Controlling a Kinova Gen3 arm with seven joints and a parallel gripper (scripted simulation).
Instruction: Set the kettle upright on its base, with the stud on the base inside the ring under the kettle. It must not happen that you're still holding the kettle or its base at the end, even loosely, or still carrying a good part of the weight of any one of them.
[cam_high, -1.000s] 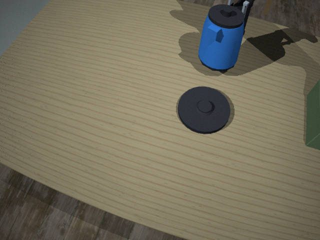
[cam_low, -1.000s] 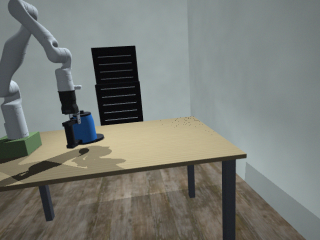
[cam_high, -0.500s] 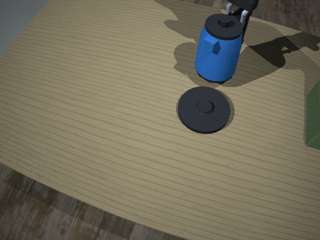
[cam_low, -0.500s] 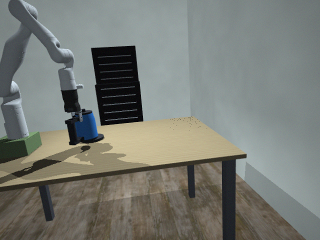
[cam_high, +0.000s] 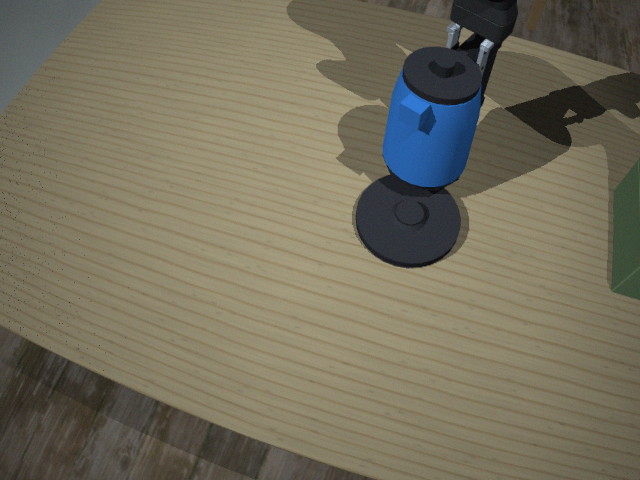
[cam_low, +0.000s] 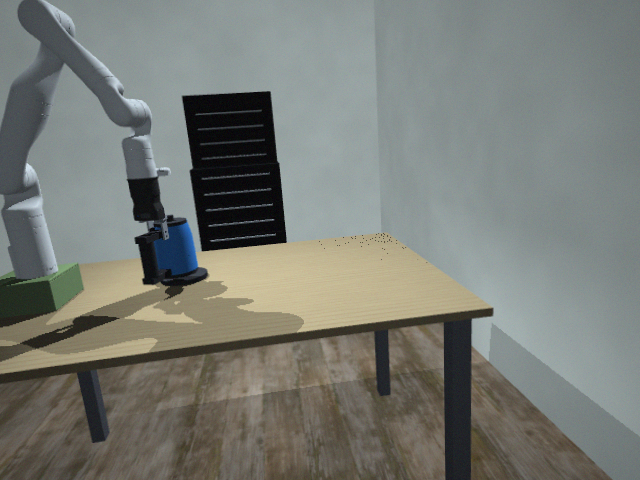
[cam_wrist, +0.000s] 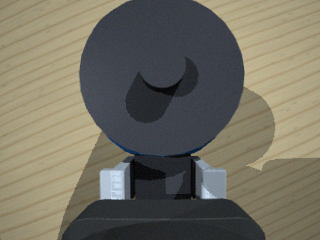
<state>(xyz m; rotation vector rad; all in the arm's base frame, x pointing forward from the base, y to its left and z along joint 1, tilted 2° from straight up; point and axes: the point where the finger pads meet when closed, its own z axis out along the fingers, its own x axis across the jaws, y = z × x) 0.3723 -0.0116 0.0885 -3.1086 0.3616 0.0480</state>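
My gripper is now 10 mm short of the blue kettle, 30 mm to the right of it and 50 mm above it. Round my hand: black round base (140 mm to the left, 180 mm below).
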